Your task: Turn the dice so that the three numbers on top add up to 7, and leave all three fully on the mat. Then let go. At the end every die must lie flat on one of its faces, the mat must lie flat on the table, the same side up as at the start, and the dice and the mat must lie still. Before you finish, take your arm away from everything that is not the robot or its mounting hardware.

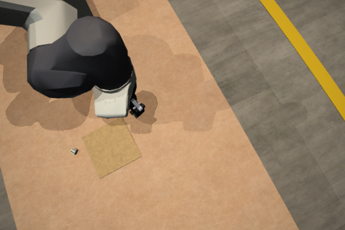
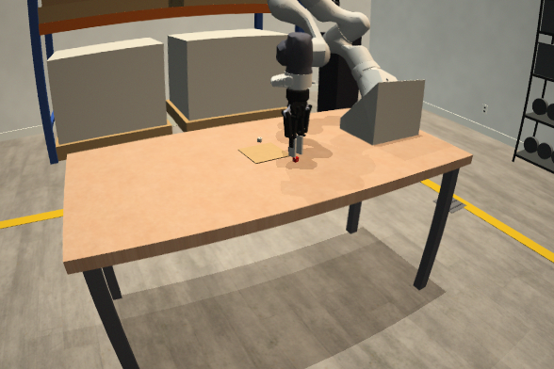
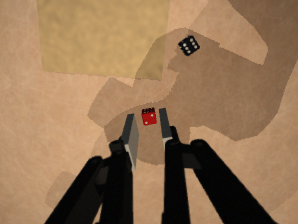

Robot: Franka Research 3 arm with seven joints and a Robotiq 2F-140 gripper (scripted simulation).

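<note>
My hand is 5 cm above the red die. Also, from my hand: black die 4 cm behind, 9 cm to the right, 5 cm below; then tan mat 6 cm ahead, 12 cm to the right, 5 cm below; then white die 2 cm ahead, 22 cm to the right, 5 cm below.
</note>
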